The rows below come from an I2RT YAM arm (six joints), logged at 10 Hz.
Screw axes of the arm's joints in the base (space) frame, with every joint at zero. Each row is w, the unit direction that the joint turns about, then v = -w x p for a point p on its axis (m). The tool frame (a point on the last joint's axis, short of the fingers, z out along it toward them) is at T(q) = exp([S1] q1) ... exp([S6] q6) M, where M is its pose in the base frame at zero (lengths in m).
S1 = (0, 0, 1, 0, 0, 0)
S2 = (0, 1, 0, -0.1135, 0, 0.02)
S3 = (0, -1, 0, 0.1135, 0, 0.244)
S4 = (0, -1, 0, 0.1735, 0, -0.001)
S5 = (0, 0, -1, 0, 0.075, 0)
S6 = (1, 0, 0, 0, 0.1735, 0)
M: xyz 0.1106 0 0.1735 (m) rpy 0 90 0 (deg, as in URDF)
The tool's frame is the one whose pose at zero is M.
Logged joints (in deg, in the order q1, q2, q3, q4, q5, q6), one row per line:
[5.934 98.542 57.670 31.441 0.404 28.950]
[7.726 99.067 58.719 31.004 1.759 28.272]
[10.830 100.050 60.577 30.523 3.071 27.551]
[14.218 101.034 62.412 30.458 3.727 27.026]
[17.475 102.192 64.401 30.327 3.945 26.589]
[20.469 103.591 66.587 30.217 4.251 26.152]
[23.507 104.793 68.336 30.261 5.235 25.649]
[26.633 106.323 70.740 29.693 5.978 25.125]
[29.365 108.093 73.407 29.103 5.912 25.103]
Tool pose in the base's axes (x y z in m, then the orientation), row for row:
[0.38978 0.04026 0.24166 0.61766 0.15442 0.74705 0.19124]
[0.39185 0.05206 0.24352 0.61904 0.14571 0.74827 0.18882]
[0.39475 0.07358 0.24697 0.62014 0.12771 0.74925 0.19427]
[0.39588 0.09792 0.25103 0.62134 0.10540 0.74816 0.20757]
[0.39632 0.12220 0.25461 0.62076 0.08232 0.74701 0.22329]
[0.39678 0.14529 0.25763 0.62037 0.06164 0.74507 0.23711]
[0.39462 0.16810 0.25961 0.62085 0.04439 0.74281 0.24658]
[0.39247 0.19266 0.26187 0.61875 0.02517 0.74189 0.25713]
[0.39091 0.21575 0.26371 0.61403 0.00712 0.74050 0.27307]
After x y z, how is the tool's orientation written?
As a quaternion, w x y z.
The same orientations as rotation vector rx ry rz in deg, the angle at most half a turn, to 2 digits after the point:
[20.36 98.51 25.22]
[19.20 98.62 24.89]
[16.82 98.70 25.59]
[13.88 98.51 27.33]
[10.84 98.38 29.41]
[8.12 98.14 31.23]
[5.85 97.83 32.47]
[3.32 97.79 33.89]
[0.94 97.79 36.06]

